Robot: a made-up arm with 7 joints. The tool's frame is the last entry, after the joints. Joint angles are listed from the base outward. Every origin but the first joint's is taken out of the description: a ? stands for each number. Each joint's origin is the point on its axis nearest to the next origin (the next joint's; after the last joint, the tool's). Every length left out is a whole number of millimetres.
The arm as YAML. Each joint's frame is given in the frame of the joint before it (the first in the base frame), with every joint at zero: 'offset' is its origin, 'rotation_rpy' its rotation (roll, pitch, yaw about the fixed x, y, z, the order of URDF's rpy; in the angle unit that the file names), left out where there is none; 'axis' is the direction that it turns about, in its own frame. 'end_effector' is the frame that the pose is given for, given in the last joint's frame.
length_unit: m
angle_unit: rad
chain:
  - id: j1
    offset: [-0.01, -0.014, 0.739]
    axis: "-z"
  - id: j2
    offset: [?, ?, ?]
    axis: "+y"
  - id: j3
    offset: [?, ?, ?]
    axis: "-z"
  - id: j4
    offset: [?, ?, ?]
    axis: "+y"
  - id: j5
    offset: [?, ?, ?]
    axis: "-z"
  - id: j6
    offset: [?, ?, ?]
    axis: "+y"
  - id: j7
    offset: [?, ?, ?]
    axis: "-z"
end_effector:
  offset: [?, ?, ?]
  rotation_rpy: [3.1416, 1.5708, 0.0]
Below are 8 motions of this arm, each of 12 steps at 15 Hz.
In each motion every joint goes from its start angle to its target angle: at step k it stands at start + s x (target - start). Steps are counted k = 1, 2, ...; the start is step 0. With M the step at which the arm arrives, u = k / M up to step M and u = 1 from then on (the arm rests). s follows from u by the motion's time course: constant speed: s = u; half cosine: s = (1 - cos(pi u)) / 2; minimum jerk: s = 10 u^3 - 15 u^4 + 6 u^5.
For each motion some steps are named. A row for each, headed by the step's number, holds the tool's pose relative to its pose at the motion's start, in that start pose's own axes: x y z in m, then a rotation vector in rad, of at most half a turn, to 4 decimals.
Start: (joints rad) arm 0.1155 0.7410 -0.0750 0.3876 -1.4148 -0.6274 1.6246
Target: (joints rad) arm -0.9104 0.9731 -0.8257 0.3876 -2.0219 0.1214 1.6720
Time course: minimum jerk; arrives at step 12
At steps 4, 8, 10, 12:
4: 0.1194 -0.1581 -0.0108 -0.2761 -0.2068 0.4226
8: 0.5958 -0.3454 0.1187 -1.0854 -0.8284 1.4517
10: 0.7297 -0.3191 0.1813 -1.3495 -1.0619 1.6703
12: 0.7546 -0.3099 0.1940 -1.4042 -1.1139 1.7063

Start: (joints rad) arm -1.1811 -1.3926 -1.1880 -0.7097 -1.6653 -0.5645 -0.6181
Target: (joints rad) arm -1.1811 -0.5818 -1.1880 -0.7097 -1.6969 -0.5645 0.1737
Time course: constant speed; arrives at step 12
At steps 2, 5, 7, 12:
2: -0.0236 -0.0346 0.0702 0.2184 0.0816 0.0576
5: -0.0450 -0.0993 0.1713 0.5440 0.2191 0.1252
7: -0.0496 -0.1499 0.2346 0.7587 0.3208 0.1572
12: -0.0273 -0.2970 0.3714 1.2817 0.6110 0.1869

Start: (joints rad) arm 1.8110 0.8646 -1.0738 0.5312 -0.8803 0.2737 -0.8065
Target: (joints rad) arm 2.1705 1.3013 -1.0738 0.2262 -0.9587 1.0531 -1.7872
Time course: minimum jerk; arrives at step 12
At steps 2, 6, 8, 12:
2: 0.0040 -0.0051 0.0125 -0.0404 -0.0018 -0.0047
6: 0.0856 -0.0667 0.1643 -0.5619 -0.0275 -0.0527
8: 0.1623 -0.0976 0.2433 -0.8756 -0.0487 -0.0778
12: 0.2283 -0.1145 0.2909 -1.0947 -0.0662 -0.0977

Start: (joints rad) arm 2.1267 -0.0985 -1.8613 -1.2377 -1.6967 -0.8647 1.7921
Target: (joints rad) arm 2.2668 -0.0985 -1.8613 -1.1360 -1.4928 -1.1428 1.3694
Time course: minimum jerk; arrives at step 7
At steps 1, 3, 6, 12:
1: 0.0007 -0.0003 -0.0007 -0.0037 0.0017 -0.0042
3: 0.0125 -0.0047 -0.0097 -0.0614 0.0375 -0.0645
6: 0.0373 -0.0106 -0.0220 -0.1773 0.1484 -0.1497
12: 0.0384 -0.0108 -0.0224 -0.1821 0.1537 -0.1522

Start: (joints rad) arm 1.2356 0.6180 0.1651 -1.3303 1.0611 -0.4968 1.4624
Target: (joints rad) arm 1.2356 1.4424 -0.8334 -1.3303 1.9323 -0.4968 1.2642
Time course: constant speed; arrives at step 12
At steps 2, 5, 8, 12:
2: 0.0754 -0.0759 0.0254 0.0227 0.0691 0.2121
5: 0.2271 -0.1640 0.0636 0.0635 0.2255 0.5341
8: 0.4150 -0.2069 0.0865 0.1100 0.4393 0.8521
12: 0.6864 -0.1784 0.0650 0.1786 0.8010 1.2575

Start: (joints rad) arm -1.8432 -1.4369 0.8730 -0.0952 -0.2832 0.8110 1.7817
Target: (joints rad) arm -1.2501 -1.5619 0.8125 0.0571 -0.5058 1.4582 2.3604
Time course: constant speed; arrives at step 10
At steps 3, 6, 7, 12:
3: 0.0555 0.0456 0.0784 0.2222 0.1557 0.0710
6: 0.1233 0.0778 0.1567 0.4720 0.3236 0.1245
7: 0.1483 0.0853 0.1822 0.5612 0.3815 0.1386
12: 0.2292 0.0979 0.2552 0.8448 0.5595 0.1706

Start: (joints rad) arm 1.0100 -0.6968 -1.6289 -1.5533 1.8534 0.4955 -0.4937
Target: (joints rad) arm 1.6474 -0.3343 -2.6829 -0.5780 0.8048 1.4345 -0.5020
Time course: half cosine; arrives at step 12
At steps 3, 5, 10, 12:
3: 0.0096 -0.0727 -0.1011 0.0249 -0.2685 0.1147
5: 0.0566 -0.1430 -0.2674 0.0946 -0.7209 0.2260
10: 0.2724 -0.1357 -0.5713 0.2869 -1.9553 0.2360
12: 0.2989 -0.1274 -0.5869 0.2989 -2.1047 0.2267

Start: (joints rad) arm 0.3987 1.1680 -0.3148 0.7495 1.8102 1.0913 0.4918
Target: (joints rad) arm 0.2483 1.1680 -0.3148 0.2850 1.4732 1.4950 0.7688
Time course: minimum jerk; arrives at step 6
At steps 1, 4, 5, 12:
1: 0.0017 0.0052 -0.0032 -0.0088 -0.0105 0.0081
4: 0.0575 0.0960 -0.0745 -0.1873 -0.1229 0.2370
5: 0.0750 0.1118 -0.0911 -0.2226 -0.1168 0.3002
12: 0.0788 0.1148 -0.0945 -0.2294 -0.1140 0.3133

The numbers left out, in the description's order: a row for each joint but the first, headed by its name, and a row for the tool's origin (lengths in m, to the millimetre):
j2: -0.002 -0.002 0.0
j3: 0.027 0.0 0.253
j4: 0.02 0.028 0.0
j5: 0.0 0.0 0.401
j6: -0.016 0.007 0.0
j7: -0.001 0.0 0.124
tool: -0.009 0.023 0.0

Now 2 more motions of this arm.
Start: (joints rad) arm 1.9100 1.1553 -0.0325 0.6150 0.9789 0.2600 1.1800
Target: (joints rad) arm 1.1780 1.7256 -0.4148 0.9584 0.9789 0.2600 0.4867
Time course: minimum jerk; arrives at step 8
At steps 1, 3, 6, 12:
1: 0.0007 -0.0023 0.0147 -0.0085 0.0206 0.0044
3: 0.0505 -0.0526 0.2416 -0.1226 0.3374 0.1163
6: 0.3813 -0.2803 0.5952 -0.1920 0.8799 0.6469
12: 0.4495 -0.3296 0.6163 -0.1732 0.9269 0.7603

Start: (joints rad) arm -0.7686 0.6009 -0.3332 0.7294 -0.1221 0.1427 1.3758
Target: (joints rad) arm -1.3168 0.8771 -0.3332 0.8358 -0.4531 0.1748 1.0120
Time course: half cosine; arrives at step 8
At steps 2, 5, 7, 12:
2: -0.0072 -0.0567 0.0323 -0.1203 0.0466 0.0954
5: 0.0220 -0.2679 0.1626 -0.5239 0.1383 0.4932
7: 0.0693 -0.3680 0.2256 -0.6919 0.1314 0.7089
12: 0.0776 -0.3816 0.2340 -0.7135 0.1274 0.7397

